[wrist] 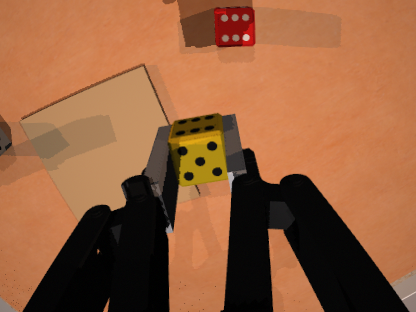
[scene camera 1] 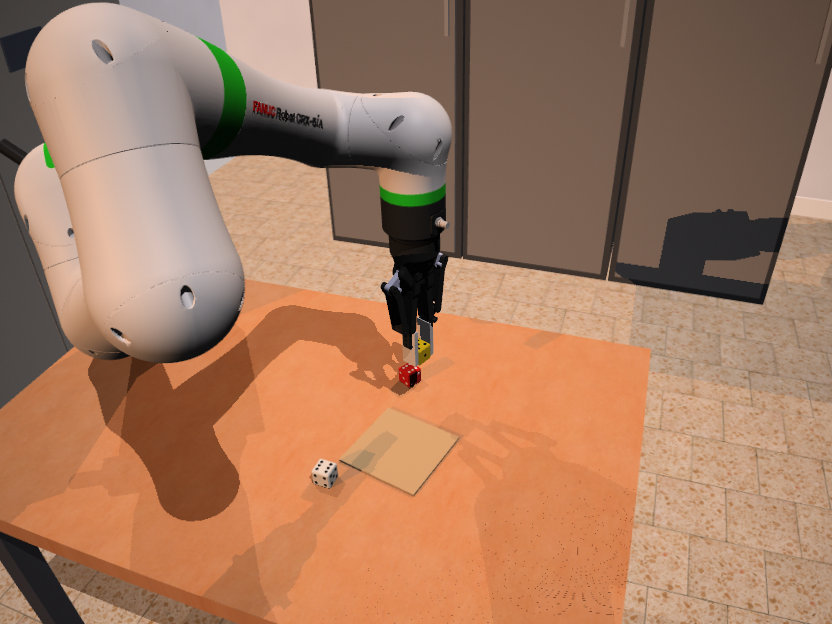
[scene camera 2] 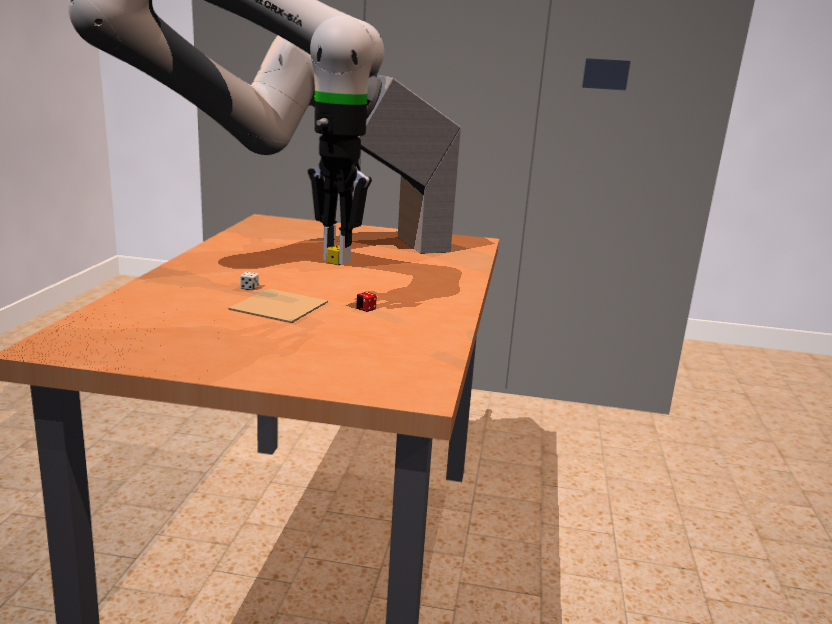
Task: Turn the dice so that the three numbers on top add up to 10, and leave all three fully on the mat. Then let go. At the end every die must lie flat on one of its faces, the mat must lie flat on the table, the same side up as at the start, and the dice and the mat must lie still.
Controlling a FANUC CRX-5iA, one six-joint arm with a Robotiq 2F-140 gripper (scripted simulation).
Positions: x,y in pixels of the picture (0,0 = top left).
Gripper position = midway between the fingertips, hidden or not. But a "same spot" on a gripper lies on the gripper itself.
my gripper: wrist 201,140; scene camera 1; scene camera 2
tan mat: wrist 91,142; scene camera 1; scene camera 2
same spot on my gripper: (scene camera 2: pixel 325 196) = (scene camera 1: pixel 412 303)
same spot on tan mat: (scene camera 1: pixel 401 451) = (scene camera 2: pixel 275 304)
